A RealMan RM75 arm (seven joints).
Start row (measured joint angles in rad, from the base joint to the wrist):
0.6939, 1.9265, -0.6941, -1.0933, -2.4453, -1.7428, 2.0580
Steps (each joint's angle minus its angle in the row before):
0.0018, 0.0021, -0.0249, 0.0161, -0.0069, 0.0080, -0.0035
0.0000, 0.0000, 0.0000, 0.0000, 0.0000, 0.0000, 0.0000
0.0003, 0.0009, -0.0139, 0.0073, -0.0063, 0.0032, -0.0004
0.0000, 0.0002, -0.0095, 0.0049, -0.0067, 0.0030, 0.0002
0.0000, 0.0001, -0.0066, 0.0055, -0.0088, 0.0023, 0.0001
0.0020, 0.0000, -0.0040, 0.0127, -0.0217, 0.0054, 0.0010
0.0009, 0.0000, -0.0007, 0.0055, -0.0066, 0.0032, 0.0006
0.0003, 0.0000, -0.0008, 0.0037, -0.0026, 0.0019, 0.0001
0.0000, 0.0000, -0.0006, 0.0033, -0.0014, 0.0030, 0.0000
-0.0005, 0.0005, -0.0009, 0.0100, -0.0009, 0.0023, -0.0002
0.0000, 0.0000, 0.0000, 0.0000, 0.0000, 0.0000, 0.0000
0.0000, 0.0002, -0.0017, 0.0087, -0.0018, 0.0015, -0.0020
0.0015, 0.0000, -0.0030, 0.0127, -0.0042, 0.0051, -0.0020
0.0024, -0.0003, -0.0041, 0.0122, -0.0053, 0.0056, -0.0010
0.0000, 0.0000, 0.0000, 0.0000, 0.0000, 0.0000, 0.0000
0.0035, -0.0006, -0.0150, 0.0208, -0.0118, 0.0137, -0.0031
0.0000, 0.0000, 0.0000, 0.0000, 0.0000, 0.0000, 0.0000
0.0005, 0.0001, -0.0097, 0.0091, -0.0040, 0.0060, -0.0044
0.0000, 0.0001, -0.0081, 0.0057, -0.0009, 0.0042, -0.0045
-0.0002, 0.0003, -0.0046, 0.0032, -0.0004, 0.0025, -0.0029
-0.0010, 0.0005, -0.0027, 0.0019, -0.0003, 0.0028, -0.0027
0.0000, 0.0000, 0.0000, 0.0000, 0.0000, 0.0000, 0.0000
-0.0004, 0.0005, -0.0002, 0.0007, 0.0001, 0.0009, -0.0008
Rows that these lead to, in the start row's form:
0.6957, 1.9286, -0.7190, -1.0772, -2.4522, -1.7348, 2.0545
0.6957, 1.9286, -0.7190, -1.0772, -2.4522, -1.7348, 2.0545
0.6960, 1.9295, -0.7329, -1.0699, -2.4585, -1.7316, 2.0541
0.6960, 1.9297, -0.7424, -1.0650, -2.4652, -1.7286, 2.0543
0.6960, 1.9298, -0.7490, -1.0595, -2.4740, -1.7263, 2.0544
0.6980, 1.9298, -0.7530, -1.0468, -2.4957, -1.7209, 2.0554
0.6989, 1.9298, -0.7537, -1.0413, -2.5023, -1.7177, 2.0560
0.6992, 1.9298, -0.7545, -1.0376, -2.5049, -1.7158, 2.0561
0.6992, 1.9298, -0.7551, -1.0343, -2.5063, -1.7128, 2.0561
0.6987, 1.9303, -0.7560, -1.0243, -2.5072, -1.7105, 2.0559
0.6987, 1.9303, -0.7560, -1.0243, -2.5072, -1.7105, 2.0559
0.6987, 1.9305, -0.7577, -1.0156, -2.5090, -1.7090, 2.0539
0.7002, 1.9305, -0.7607, -1.0029, -2.5132, -1.7039, 2.0519
0.7026, 1.9302, -0.7648, -0.9907, -2.5185, -1.6983, 2.0509
0.7026, 1.9302, -0.7648, -0.9907, -2.5185, -1.6983, 2.0509
0.7061, 1.9296, -0.7798, -0.9699, -2.5303, -1.6846, 2.0478
0.7061, 1.9296, -0.7798, -0.9699, -2.5303, -1.6846, 2.0478
0.7066, 1.9297, -0.7895, -0.9608, -2.5343, -1.6786, 2.0434
0.7066, 1.9298, -0.7976, -0.9551, -2.5352, -1.6744, 2.0389
0.7064, 1.9301, -0.8022, -0.9519, -2.5356, -1.6719, 2.0360
0.7054, 1.9306, -0.8049, -0.9500, -2.5359, -1.6691, 2.0333
0.7054, 1.9306, -0.8049, -0.9500, -2.5359, -1.6691, 2.0333
0.7050, 1.9311, -0.8051, -0.9493, -2.5358, -1.6682, 2.0325

